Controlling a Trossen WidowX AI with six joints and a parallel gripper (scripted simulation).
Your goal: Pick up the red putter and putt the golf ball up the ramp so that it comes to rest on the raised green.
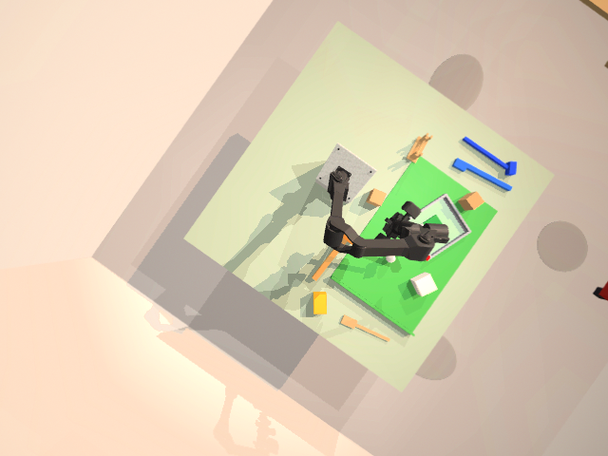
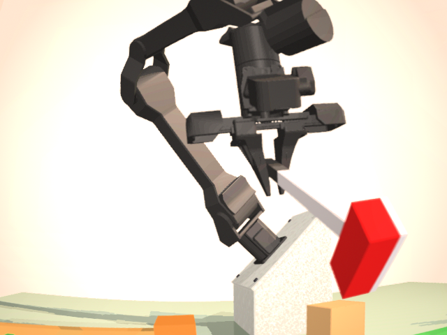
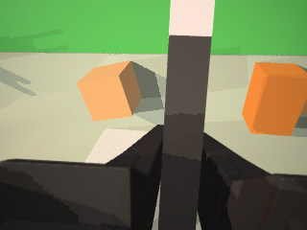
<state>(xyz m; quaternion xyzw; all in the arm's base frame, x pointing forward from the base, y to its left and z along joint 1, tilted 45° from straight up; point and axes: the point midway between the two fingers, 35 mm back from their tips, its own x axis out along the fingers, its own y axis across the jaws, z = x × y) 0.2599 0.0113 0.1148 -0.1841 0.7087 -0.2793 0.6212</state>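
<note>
My gripper tip is 120 mm short of the red putter and 20 mm above it. Round my gripper tip: white golf ball 180 mm below, 160 mm ahead, 90 mm to the right; green mat 230 mm ahead, 200 mm below, 30 mm to the left; white cube 360 mm ahead, 180 mm below, 110 mm to the right.
</note>
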